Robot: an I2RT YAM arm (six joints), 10 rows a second.
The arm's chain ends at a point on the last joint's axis. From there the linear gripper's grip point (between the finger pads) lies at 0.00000 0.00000 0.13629 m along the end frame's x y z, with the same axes.
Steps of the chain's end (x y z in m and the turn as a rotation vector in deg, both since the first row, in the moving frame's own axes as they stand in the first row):
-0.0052, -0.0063, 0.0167, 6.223, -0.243, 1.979
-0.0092, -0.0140, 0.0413, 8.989, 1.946, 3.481
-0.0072, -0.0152, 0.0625, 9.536, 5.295, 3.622
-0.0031, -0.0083, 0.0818, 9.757, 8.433, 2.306
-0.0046, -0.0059, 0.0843, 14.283, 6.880, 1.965
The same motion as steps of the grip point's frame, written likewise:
-0.0055, -0.0211, 0.0159, 6.223, -0.243, 1.979
-0.0039, -0.0351, 0.0395, 8.989, 1.946, 3.481
0.0060, -0.0373, 0.0600, 9.536, 5.295, 3.622
0.0173, -0.0309, 0.0784, 9.757, 8.433, 2.306
0.0121, -0.0392, 0.0791, 14.283, 6.880, 1.965

